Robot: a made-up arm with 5 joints.
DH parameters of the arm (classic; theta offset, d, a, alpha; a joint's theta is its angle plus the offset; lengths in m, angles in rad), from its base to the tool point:
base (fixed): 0 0 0 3.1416
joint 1: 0 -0.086 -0.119 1.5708
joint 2: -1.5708 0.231 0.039 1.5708
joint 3: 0 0.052 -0.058 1.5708
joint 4: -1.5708 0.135 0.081 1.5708
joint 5: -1.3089 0 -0.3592 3.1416
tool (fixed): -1.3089 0.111 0 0
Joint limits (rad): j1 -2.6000..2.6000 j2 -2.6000..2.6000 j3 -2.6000..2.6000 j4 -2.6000..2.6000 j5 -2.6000..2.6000
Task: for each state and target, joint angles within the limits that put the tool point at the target. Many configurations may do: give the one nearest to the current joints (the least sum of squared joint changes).
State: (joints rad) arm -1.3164 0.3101 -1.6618 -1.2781 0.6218
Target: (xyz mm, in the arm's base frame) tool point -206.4 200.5 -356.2
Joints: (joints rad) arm -0.7028 -0.0721 -1.5910 -1.3457 -0.0704
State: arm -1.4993 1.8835 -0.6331 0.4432 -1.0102
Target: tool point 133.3 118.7 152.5
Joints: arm -1.6245 1.2859 -0.7012 1.2066 -1.7810
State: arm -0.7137 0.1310 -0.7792 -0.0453 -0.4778
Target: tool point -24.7 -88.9 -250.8
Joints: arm -0.1243 -0.0897 -0.9654 -0.1043 -0.2978
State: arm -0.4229 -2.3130 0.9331 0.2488 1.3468
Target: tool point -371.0 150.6 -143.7
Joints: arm -0.8208 -1.9400 0.9421 -0.5078 1.7887
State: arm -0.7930 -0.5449 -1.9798 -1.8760 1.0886
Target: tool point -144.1 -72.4 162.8
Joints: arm -0.7485 -0.7711 -1.5812 -1.4395 1.8274
